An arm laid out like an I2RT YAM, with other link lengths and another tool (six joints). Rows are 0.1 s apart.
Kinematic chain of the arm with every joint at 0, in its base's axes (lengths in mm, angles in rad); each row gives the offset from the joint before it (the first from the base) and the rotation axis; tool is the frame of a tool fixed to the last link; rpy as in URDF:
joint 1: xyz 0 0 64.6 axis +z
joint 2: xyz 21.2 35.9 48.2 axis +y
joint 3: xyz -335.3 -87.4 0 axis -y
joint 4: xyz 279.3 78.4 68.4 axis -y
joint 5: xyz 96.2 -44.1 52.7 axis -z
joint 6: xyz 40.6 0 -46.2 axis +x
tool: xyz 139 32 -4 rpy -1.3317 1.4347 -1.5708
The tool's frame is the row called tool.
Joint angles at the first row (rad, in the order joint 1, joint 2, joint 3, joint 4, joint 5, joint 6):
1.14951, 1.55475, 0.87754, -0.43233, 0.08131, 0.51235
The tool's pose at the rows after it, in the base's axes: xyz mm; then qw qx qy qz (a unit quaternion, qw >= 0):
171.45 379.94 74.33 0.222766 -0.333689 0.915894 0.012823
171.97 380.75 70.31 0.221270 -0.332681 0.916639 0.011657
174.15 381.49 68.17 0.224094 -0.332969 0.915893 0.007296
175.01 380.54 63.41 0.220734 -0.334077 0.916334 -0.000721
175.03 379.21 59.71 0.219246 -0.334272 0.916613 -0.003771
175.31 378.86 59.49 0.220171 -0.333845 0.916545 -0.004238
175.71 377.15 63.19 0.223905 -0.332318 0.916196 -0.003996
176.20 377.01 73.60 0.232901 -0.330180 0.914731 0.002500
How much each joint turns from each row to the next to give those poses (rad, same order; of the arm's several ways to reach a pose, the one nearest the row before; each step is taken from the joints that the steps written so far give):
0.00085, 0.03145, -0.00010, 0.00454, -0.00366, 0.00596
-0.00018, 0.01063, -0.00304, 0.01004, 0.00019, 0.00283
0.00009, 0.00873, 0.00239, 0.00437, 0.00974, -0.00330
-0.00006, 0.01412, 0.00483, -0.00694, 0.00637, -0.00095
-0.00043, 0.00565, -0.00530, 0.00453, 0.00212, -0.00010
-0.00005, -0.00071, -0.00194, 0.00202, 0.00208, 0.00008
-0.00026, -0.01330, -0.00231, -0.00491, 0.00524, 0.00008
0.00042, -0.02766, 0.00083, -0.00592, 0.00383, -0.00132

